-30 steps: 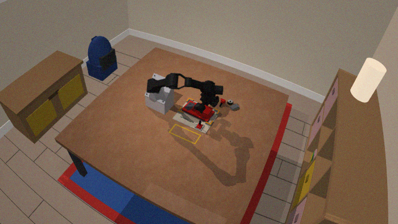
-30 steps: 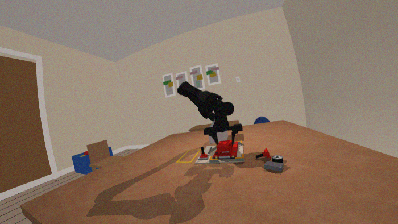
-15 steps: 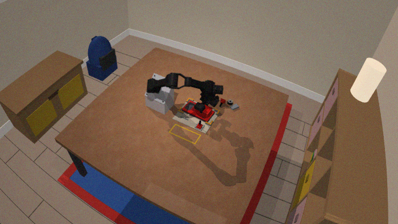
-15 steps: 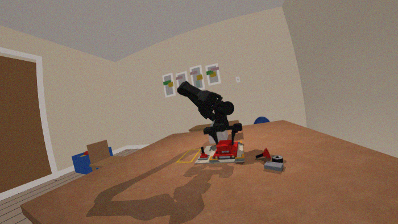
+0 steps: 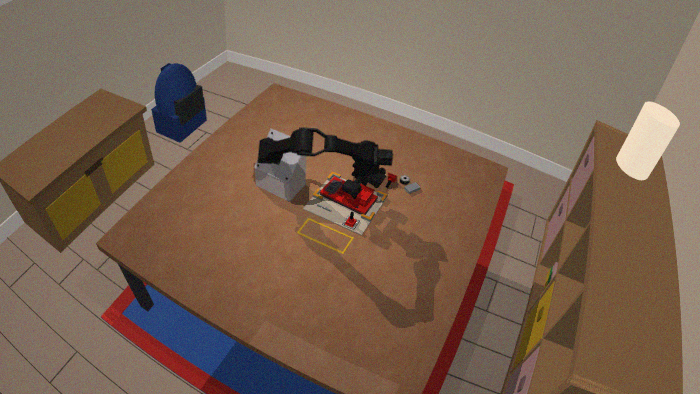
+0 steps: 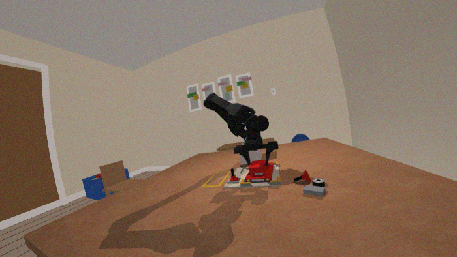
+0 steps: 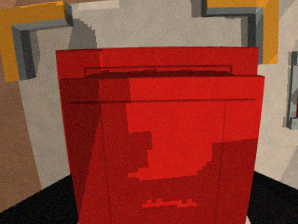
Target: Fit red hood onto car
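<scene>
My gripper tip is now 3 cm above the grey engine block. Round my gripper tip: black wheel 21 cm to the left, 12 cm ahead, 4 cm below; then red hood 1 cm above; then grey jig 4 cm below, 3 cm behind, 1 cm to the right.
</scene>
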